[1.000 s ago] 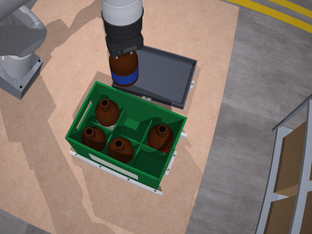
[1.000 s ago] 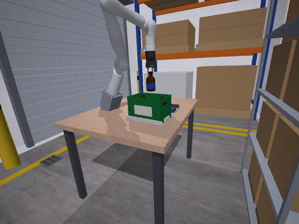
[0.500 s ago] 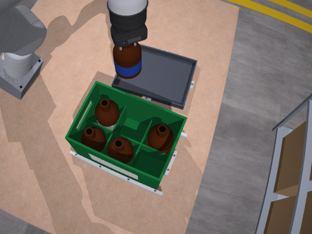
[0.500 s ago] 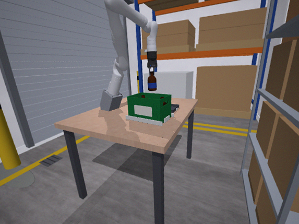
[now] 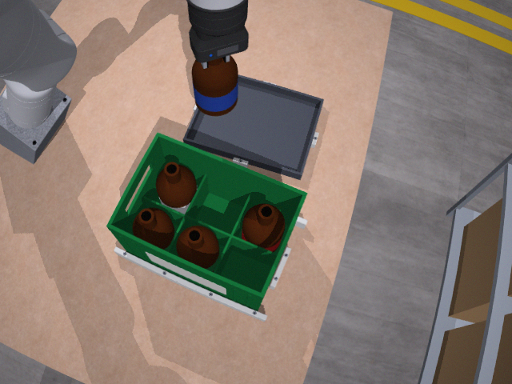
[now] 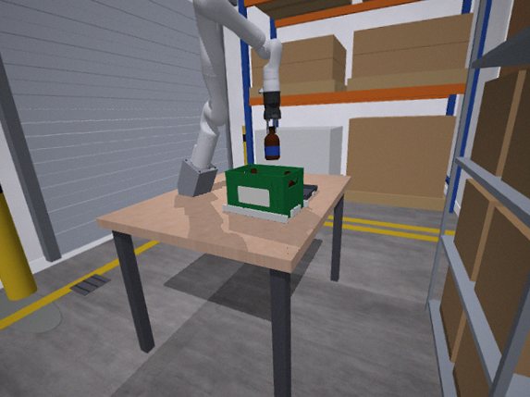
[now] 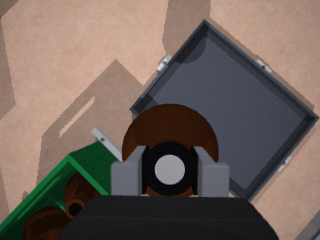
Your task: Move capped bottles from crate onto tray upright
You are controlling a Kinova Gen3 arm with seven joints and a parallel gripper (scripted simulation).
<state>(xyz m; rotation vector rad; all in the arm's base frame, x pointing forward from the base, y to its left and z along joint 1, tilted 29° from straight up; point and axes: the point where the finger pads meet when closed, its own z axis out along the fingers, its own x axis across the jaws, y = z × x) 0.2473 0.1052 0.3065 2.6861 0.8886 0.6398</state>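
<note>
Now: hand 6 cm above the capped bottle. The rest, counted from my hand: dark grey tray: 31 cm below, 8 cm to the left, 6 cm ahead; green crate: 24 cm below, 19 cm to the right, 4 cm ahead.
</note>
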